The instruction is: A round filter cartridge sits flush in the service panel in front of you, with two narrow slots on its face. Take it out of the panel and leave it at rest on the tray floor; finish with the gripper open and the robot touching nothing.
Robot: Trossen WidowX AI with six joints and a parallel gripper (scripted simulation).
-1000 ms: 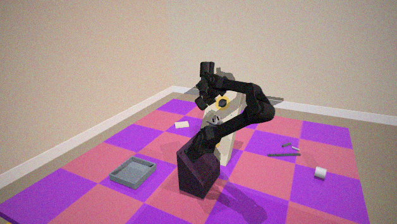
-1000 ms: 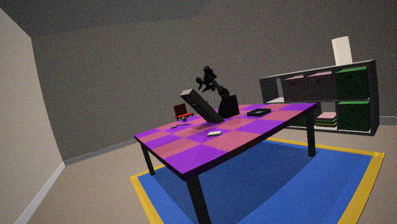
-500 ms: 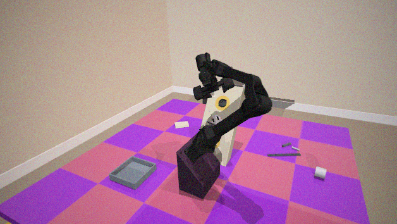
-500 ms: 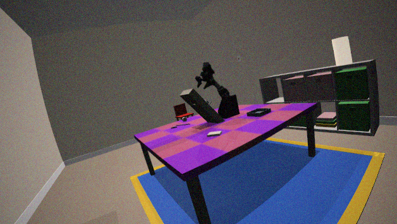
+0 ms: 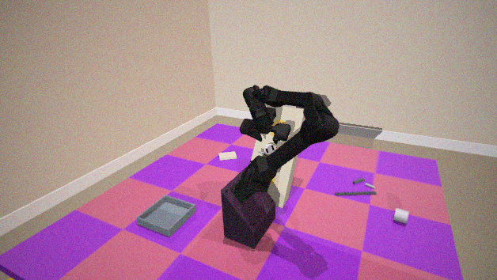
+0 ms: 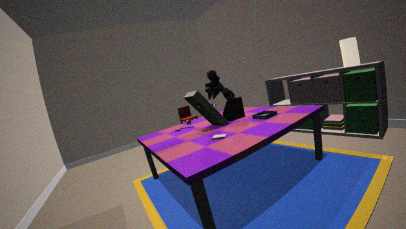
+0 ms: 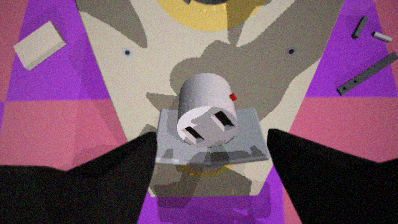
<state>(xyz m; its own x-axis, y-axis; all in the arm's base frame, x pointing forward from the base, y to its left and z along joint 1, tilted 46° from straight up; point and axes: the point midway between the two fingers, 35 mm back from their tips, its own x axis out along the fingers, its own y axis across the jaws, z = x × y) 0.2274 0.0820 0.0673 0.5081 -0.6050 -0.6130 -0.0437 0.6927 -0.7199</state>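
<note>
Right now my gripper tip is 20 mm short of the round grey filter cartridge and 40 mm above it. Round my gripper tip: beige service panel 70 mm ahead, 60 mm below; then grey tray 320 mm behind, 270 mm to the left, 220 mm below; then white block 190 mm ahead, 330 mm to the left, 230 mm below.
</note>
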